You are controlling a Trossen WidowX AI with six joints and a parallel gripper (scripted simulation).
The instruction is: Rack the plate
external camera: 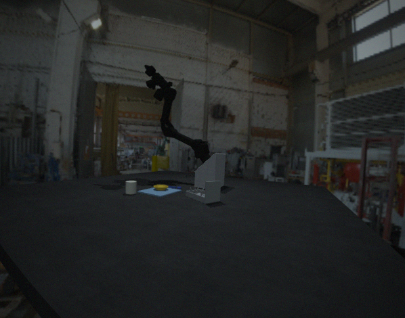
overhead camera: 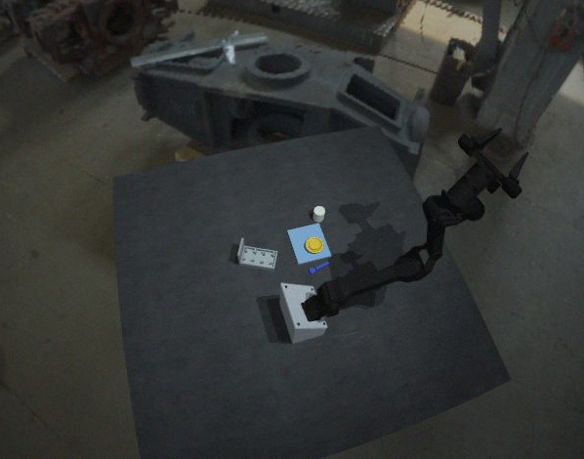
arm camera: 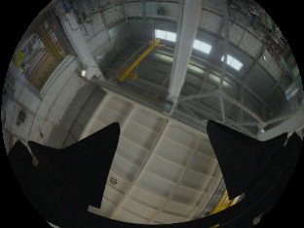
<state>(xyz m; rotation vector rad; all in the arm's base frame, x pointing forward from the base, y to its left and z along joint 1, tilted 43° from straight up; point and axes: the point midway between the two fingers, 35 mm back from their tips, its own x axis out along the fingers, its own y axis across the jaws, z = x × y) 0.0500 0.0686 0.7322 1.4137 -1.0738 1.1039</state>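
The yellow plate lies 72 cm below my gripper tip, 33 cm to the left of it and 26 cm ahead of it. The rest, counted from my gripper tip: light blue mat: 73 cm below, 34 cm to the left, 28 cm ahead; blue spoon: 73 cm below, 35 cm to the left, 17 cm ahead; white cup: 71 cm below, 37 cm ahead, 26 cm to the left.
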